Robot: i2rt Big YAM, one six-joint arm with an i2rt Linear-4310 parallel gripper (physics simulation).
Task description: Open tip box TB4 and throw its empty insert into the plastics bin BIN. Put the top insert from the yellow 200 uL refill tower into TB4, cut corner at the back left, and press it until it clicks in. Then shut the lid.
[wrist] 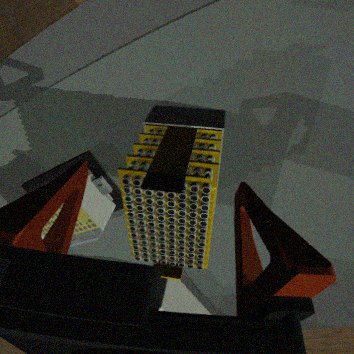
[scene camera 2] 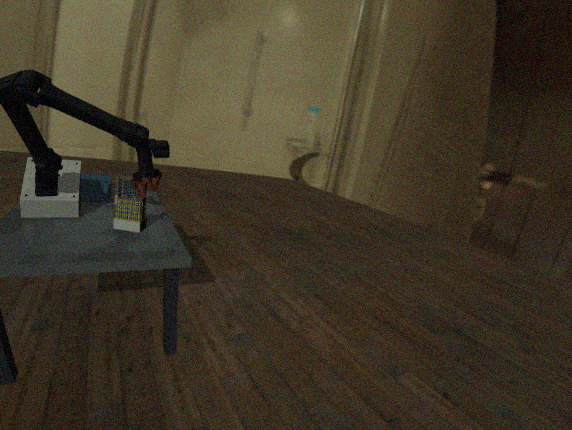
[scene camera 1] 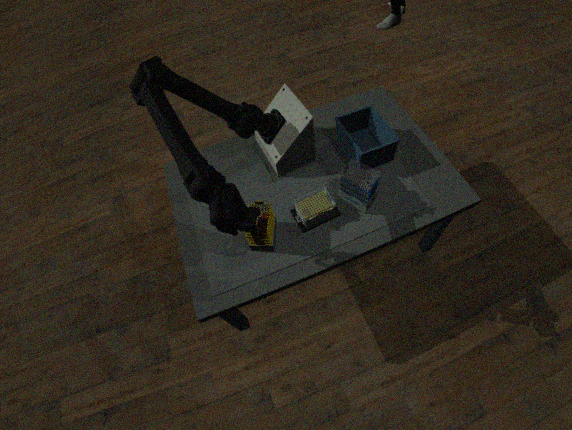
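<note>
The yellow refill tower (scene camera 1: 270, 234) (scene camera 2: 128, 210) (wrist: 218, 157) stands upright on the table, with several layers stacked. Its top insert (wrist: 171, 225) shows rows of round holes; a dark strip runs down the tower's near side in the wrist view. My gripper (scene camera 1: 262, 218) (scene camera 2: 146, 188) (wrist: 163, 177) is open and empty above the tower, with red-and-black fingers to either side of it in the wrist view. Tip box TB4 (scene camera 1: 315, 206) (wrist: 103, 207) is beside the tower, with a yellow perforated surface showing; its lid's state is unclear. The blue plastics bin BIN (scene camera 1: 380, 154) (scene camera 2: 96, 188) stands at the back.
A blue-layered stack (scene camera 1: 359, 189) stands between TB4 and the bin. The white slanted arm base (scene camera 1: 302, 112) (scene camera 2: 50, 206) stands behind the tower and TB4. The table's front edge (scene camera 1: 340, 265) is nearby. A person's foot (scene camera 1: 389, 21) shows beyond the table.
</note>
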